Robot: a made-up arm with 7 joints.
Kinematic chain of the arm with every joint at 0, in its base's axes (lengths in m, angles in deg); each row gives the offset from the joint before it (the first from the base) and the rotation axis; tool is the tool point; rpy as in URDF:
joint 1: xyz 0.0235 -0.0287 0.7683 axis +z
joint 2: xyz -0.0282 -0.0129 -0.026 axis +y
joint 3: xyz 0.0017 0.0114 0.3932 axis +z
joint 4: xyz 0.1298 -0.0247 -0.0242 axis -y
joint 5: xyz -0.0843 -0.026 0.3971 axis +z
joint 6: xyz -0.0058 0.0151 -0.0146 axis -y
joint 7: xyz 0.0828 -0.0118 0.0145 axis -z
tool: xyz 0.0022 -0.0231 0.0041 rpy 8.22 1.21 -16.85
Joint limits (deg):
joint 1: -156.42..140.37
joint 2: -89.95..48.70
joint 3: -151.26..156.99
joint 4: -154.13..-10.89
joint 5: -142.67..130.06
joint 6: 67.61..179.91
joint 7: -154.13..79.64
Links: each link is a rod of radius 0.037 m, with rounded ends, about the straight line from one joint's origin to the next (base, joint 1, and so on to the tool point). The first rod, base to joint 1, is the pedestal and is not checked.
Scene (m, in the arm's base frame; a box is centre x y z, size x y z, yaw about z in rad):
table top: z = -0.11
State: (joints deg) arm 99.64 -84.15 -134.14 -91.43 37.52 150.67 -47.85
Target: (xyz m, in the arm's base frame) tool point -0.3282 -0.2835 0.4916
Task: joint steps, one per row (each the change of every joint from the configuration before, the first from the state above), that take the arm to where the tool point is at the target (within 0.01 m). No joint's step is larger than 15 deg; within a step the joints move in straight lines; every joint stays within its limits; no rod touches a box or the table.
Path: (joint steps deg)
1: -14.91 7.69 -3.42 -11.28 4.71 3.49 0.95
2: -14.90 7.69 -3.43 -11.29 4.71 3.48 0.94
3: -14.91 7.69 -3.42 -11.28 4.71 3.49 0.95
4: -14.90 7.69 -3.43 -11.28 4.71 3.49 0.95
5: -14.91 7.69 -3.42 -11.28 4.71 3.49 0.94

